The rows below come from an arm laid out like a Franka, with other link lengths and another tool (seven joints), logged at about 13 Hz.
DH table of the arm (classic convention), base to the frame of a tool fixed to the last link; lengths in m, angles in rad. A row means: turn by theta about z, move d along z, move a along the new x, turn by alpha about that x. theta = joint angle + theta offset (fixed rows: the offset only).
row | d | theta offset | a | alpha
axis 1 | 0.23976 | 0 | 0 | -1.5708
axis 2 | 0 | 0 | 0 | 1.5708
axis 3 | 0.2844 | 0 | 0.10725 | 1.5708
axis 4 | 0 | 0 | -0.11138 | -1.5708
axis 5 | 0.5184 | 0 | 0 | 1.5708
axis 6 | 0 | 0 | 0.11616 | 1.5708
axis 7 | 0.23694 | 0.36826 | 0.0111 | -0.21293
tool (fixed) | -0.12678 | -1.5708 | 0 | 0
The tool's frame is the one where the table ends.
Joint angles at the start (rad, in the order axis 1, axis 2, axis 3, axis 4, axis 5, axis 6, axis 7):
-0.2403 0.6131 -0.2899 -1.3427 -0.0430 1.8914 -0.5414
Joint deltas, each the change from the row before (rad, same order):
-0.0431 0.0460 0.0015 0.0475 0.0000 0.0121 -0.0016
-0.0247 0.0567 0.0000 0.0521 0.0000 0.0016 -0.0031
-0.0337 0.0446 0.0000 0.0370 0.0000 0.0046 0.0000
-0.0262 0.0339 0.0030 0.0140 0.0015 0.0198 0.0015
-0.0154 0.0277 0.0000 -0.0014 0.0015 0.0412 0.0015
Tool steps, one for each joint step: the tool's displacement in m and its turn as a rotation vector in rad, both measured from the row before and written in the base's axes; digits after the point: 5 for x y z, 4 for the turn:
-0.00641 -0.03323 -0.00892 -0.0148 -0.0072 -0.0298
-0.00109 -0.01871 -0.01700 -0.0093 0.0090 -0.0119
-0.00873 -0.02574 -0.01592 -0.0067 0.0073 -0.0256
-0.00819 -0.01837 -0.01968 -0.0027 0.0019 -0.0186
-0.00574 -0.01236 -0.02100 -0.0094 -0.0081 -0.0078

